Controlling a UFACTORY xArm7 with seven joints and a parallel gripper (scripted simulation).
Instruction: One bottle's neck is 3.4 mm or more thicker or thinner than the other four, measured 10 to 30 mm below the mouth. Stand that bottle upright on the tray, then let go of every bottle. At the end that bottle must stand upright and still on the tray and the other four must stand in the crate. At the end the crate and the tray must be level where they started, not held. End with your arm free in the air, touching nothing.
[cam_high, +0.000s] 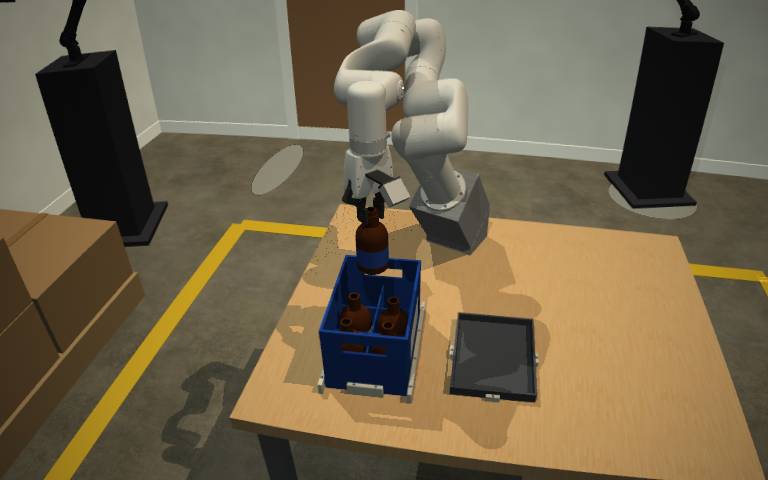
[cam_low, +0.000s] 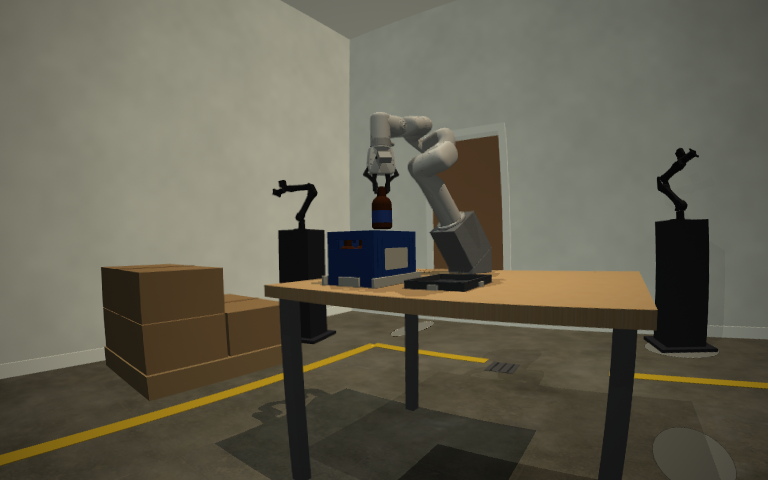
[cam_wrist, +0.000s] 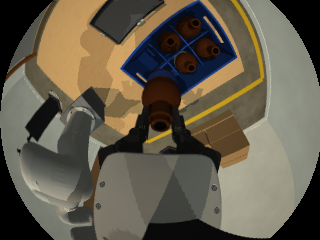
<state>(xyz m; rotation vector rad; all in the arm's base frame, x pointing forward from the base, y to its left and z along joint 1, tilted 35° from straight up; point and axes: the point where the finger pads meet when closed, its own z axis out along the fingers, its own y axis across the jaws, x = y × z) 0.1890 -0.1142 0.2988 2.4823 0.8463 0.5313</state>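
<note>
The brown bottle lies 7 cm below my hand. Round my hand: glass bottle 25 cm below, 7 cm ahead, 5 cm to the right; dark tray 32 cm below, 27 cm to the left, 14 cm ahead; blue crate 25 cm below, 8 cm ahead.
</note>
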